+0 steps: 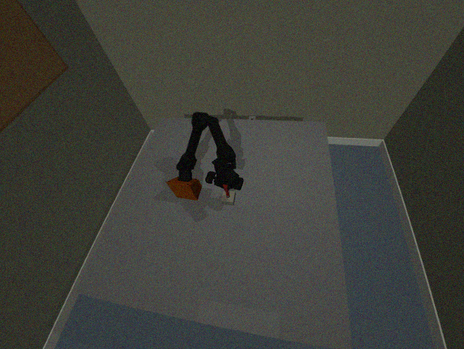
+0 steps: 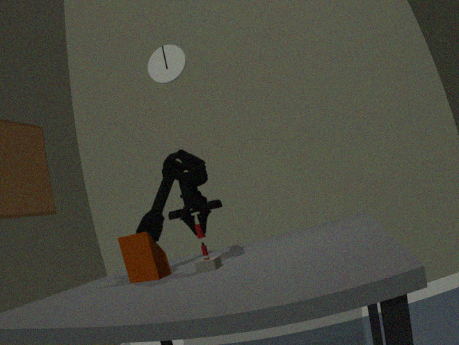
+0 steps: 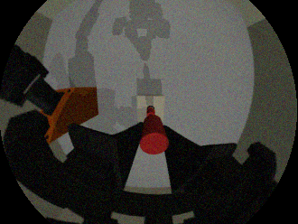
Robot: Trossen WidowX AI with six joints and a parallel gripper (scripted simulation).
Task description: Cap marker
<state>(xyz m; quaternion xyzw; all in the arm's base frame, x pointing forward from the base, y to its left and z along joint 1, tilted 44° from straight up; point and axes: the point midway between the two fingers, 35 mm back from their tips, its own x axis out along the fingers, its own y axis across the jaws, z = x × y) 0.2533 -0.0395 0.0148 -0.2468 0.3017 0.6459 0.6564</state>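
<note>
Now: the pale holder block 11 cm below my gripper tip. Round my gripper tip: red cap 1 cm above.
</note>
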